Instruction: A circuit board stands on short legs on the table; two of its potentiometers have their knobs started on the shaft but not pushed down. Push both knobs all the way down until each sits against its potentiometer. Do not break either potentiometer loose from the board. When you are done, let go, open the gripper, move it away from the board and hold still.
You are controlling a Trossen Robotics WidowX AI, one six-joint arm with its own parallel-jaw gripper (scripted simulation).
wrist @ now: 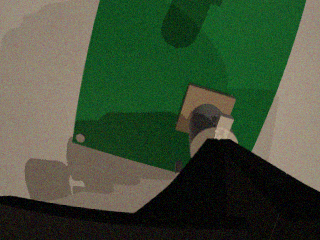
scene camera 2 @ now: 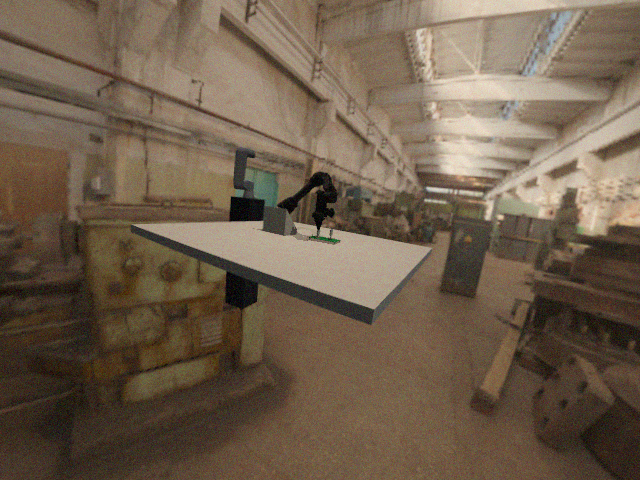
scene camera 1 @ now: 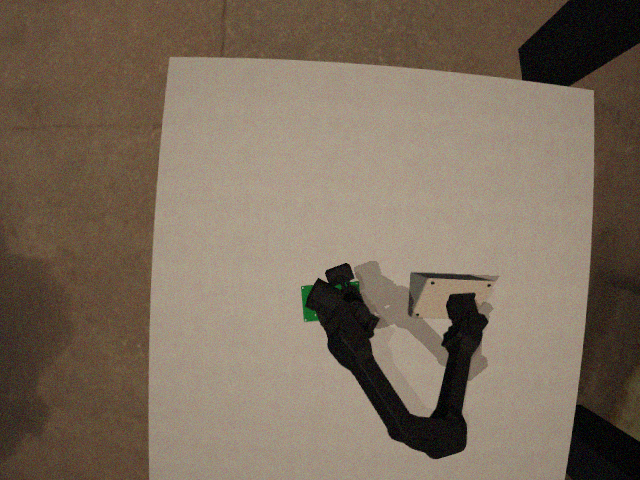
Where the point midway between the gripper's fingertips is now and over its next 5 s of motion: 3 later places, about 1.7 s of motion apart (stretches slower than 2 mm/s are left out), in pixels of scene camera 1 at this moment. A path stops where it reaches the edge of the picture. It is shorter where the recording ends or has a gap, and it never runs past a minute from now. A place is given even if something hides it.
The gripper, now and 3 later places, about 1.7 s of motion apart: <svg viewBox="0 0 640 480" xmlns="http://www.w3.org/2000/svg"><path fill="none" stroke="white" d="M346 297L341 295L327 305L319 308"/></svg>
